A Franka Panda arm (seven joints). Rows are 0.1 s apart.
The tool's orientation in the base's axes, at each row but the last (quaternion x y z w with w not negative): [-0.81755, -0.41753, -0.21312, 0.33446]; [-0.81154, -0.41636, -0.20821, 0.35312]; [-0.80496, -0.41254, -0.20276, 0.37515]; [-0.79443, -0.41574, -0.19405, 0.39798]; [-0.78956, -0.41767, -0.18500, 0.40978]
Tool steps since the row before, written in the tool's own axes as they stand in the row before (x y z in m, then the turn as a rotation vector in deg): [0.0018, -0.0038, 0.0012, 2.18, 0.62, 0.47]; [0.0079, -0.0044, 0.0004, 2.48, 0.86, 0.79]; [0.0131, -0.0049, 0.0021, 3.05, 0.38, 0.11]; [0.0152, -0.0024, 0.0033, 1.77, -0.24, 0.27]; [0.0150, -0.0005, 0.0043, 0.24, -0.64, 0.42]
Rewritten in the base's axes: [-0.0020, 0.0035, 0.0017, 1.77, 1.25, 0.82]; [0.0009, 0.0063, 0.0065, 2.15, 1.55, 0.70]; [0.0036, 0.0102, 0.0091, 2.07, 1.50, 1.70]; [0.0068, 0.0111, 0.0088, 0.82, 1.19, 1.08]; [0.0081, 0.0112, 0.0072, -0.40, 0.66, 0.22]
